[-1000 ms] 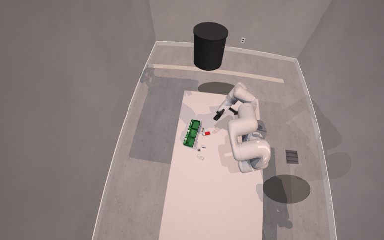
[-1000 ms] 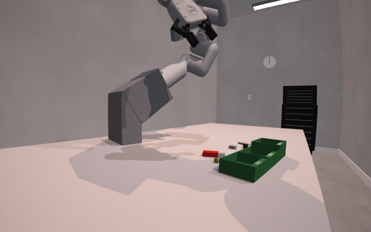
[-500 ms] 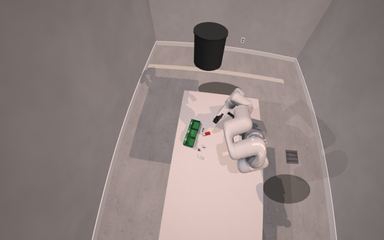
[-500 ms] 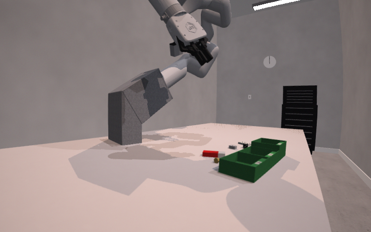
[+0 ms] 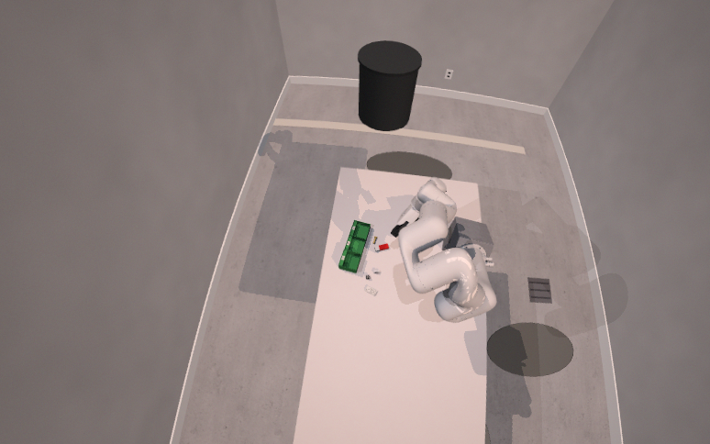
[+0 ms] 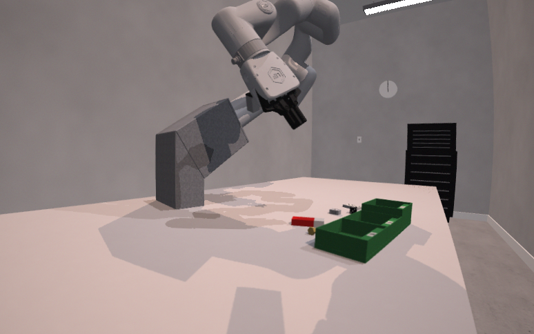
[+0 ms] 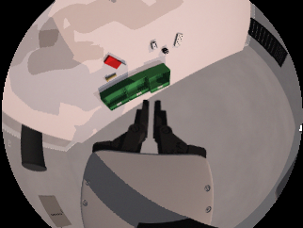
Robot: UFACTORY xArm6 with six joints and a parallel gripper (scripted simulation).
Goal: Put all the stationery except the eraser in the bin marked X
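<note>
The green bin lies 170 mm ahead of my hand and 200 mm below it. The rest, counted from my hand: red block (50 mm ahead, 10 mm to the right, 220 mm below); then yellowish piece (80 mm ahead, 50 mm to the right, 220 mm below); then grey object (50 mm ahead, 110 mm to the left, 210 mm below).
</note>
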